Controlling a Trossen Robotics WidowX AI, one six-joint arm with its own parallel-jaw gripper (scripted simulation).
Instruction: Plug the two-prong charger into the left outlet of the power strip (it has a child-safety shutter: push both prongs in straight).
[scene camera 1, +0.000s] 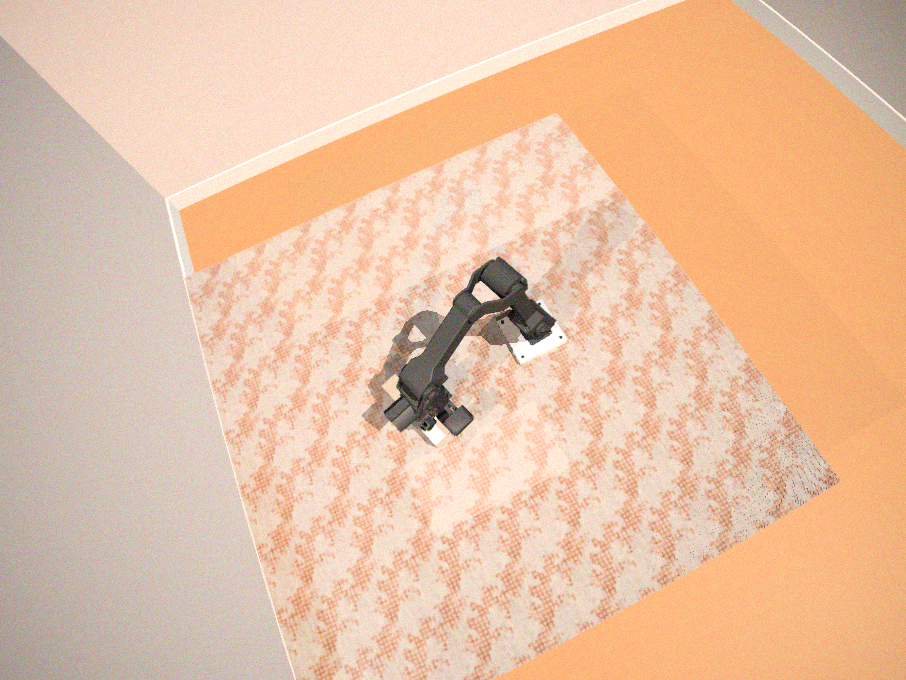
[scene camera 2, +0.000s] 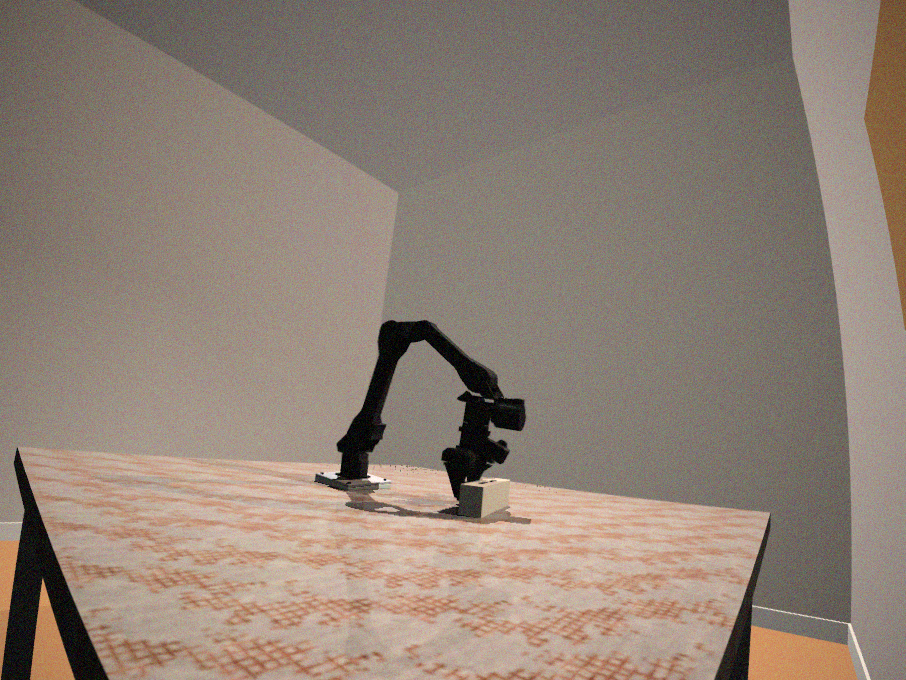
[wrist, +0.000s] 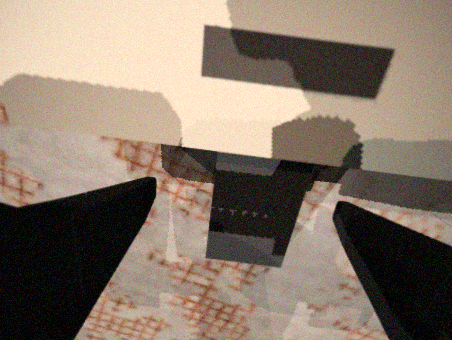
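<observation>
My gripper (scene camera 2: 464, 495), (scene camera 1: 443, 404), (wrist: 245, 197) is open and holds nothing. Also visible is a dark grey two-prong charger (wrist: 256, 200).
</observation>
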